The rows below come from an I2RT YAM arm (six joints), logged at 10 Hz.
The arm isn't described. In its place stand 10 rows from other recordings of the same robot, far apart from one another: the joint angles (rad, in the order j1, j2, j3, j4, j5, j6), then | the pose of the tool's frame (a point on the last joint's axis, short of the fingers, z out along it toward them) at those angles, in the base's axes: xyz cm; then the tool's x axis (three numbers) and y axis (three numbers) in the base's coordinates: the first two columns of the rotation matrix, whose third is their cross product.
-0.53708, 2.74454, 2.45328, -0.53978, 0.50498, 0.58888 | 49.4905, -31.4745, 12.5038, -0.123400, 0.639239, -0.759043, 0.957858, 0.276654, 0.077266
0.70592, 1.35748, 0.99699, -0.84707, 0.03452, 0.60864 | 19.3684, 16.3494, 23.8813, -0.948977, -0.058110, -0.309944, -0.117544, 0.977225, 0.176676
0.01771, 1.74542, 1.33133, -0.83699, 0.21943, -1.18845 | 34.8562, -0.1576, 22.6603, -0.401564, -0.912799, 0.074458, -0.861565, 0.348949, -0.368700
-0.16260, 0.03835, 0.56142, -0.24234, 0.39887, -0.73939 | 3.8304, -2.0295, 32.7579, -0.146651, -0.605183, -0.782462, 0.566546, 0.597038, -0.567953
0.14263, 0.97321, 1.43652, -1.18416, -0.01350, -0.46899 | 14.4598, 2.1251, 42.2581, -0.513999, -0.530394, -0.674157, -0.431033, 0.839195, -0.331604
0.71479, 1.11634, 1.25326, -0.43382, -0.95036, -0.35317 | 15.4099, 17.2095, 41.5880, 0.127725, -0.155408, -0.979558, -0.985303, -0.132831, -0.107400
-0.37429, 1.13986, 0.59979, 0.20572, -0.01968, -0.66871 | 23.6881, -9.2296, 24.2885, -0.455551, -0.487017, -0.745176, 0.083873, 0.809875, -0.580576
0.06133, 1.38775, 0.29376, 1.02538, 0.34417, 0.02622 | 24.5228, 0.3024, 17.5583, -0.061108, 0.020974, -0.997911, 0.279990, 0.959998, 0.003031
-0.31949, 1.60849, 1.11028, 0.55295, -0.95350, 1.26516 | 35.8781, -8.8116, 31.8122, -0.548191, 0.762784, -0.342997, -0.227435, 0.258695, 0.938803
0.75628, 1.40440, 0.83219, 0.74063, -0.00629, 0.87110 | 23.4637, 22.1664, 31.0004, -0.449904, 0.627293, -0.635680, -0.538092, 0.377681, 0.753534
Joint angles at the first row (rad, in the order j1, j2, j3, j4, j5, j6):
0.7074 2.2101 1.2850 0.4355 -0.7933 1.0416
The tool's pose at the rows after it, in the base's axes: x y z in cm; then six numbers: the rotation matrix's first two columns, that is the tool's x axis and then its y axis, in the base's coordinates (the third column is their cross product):
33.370, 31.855, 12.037, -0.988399, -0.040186, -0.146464, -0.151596, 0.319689, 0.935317
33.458, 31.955, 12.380, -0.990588, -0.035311, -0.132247, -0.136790, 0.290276, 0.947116
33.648, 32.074, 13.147, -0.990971, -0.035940, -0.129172, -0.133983, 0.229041, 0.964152
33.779, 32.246, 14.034, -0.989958, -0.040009, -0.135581, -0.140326, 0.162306, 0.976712
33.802, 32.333, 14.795, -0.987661, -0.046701, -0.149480, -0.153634, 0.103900, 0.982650
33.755, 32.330, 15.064, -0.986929, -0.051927, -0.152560, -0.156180, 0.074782, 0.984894
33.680, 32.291, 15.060, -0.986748, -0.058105, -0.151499, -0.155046, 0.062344, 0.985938
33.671, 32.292, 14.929, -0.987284, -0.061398, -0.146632, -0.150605, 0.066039, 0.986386
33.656, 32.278, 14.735, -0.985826, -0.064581, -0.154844, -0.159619, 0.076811, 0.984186
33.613, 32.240, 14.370, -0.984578, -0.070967, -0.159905, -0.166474, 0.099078, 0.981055
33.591, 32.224, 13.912, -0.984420, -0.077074, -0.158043, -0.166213, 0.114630, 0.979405
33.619, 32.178, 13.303, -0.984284, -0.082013, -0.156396, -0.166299, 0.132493, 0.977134
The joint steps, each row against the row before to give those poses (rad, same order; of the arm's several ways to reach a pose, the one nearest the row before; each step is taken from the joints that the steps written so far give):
-0.0003 -0.0004 -0.0004 0.0118 -0.0015 0.0199
-0.0004 0.0004 -0.0007 0.0412 -0.0149 0.0438
-0.0023 -0.0004 -0.0016 0.0843 -0.0301 0.0634
-0.0004 0.0004 0.0000 0.0950 -0.0275 0.0640
0.0000 0.0000 -0.0026 0.0873 -0.0225 0.0504
0.0000 0.0015 -0.0046 0.0489 -0.0126 0.0298
0.0000 0.0019 -0.0054 0.0244 -0.0092 0.0141
0.0000 0.0019 0.0000 -0.0050 -0.0026 -0.0008
0.0000 0.0004 0.0001 -0.0187 0.0004 -0.0237
0.0000 0.0000 -0.0001 -0.0385 0.0007 -0.0362
0.0000 0.0057 0.0001 -0.0218 -0.0011 -0.0206
-0.0011 0.0095 0.0007 -0.0221 0.0000 -0.0236

